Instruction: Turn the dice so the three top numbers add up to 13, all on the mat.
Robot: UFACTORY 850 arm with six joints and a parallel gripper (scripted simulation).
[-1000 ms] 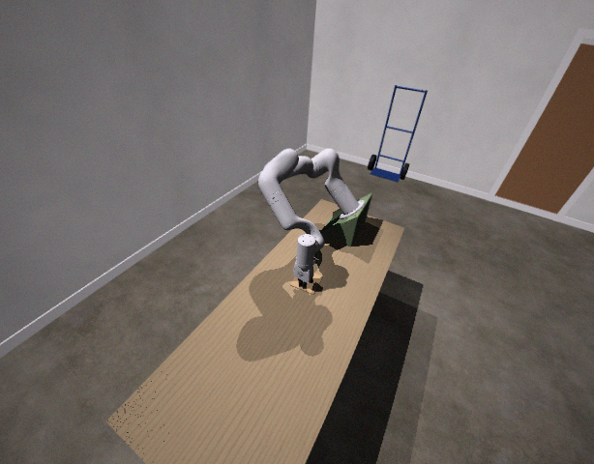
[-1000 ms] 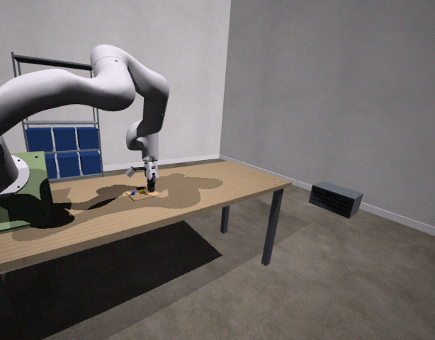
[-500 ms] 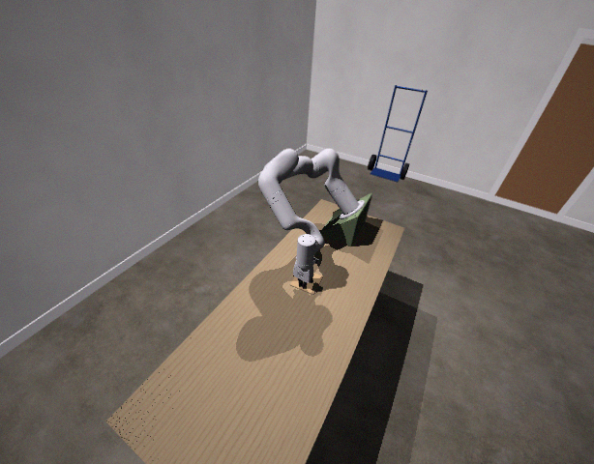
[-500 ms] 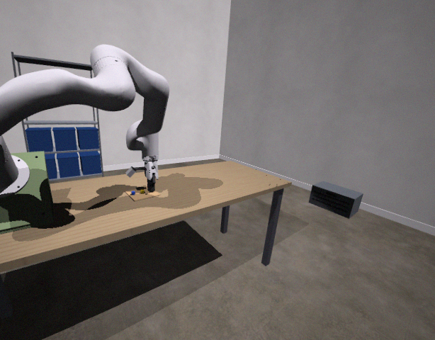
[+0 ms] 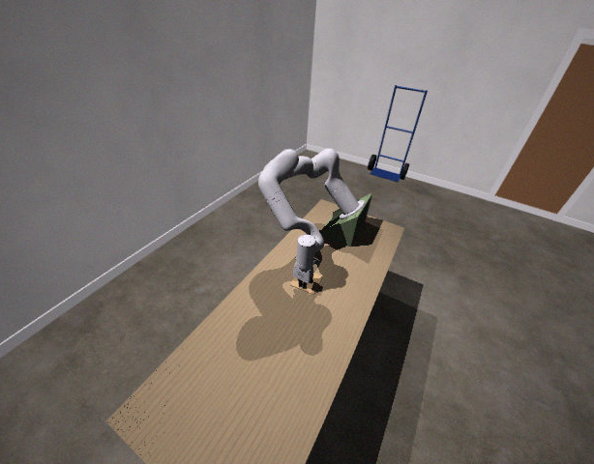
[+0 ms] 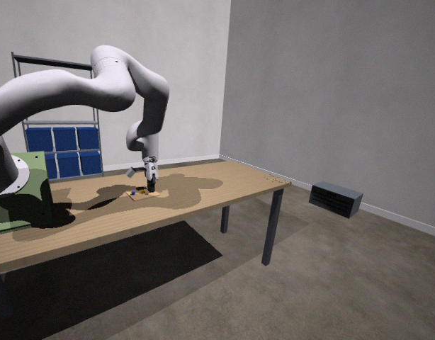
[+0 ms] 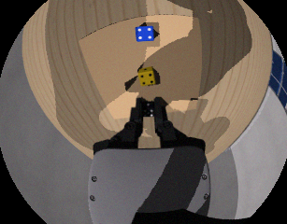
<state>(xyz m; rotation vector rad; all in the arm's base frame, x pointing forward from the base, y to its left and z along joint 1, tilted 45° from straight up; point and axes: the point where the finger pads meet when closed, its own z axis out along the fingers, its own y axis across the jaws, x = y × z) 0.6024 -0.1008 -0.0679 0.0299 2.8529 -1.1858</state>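
Right now the black die is 1 cm below my hand. Round my hand: blue die (10 cm behind, 2 cm below); then tan mat (5 cm behind, 3 cm below); then yellow die (5 cm behind, 2 cm below).
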